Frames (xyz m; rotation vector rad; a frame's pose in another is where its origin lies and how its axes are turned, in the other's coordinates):
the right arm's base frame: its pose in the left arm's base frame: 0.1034 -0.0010 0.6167 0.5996 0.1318 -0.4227
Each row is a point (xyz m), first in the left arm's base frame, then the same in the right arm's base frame.
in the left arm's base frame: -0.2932 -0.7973 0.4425
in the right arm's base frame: -0.0413 -0.8497 0.3132
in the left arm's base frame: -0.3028 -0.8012 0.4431
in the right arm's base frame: -0.0488 -0.8563 0.3159
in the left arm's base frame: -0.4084 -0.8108 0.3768
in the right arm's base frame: -0.1252 -0.9425 0.2671
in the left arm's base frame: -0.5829 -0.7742 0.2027
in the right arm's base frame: -0.2541 -1.0793 0.1036
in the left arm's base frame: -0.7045 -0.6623 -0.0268
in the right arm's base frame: -0.3479 -1.1666 -0.1485
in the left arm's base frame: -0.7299 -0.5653 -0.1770
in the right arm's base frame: -0.3684 -1.1832 -0.3272
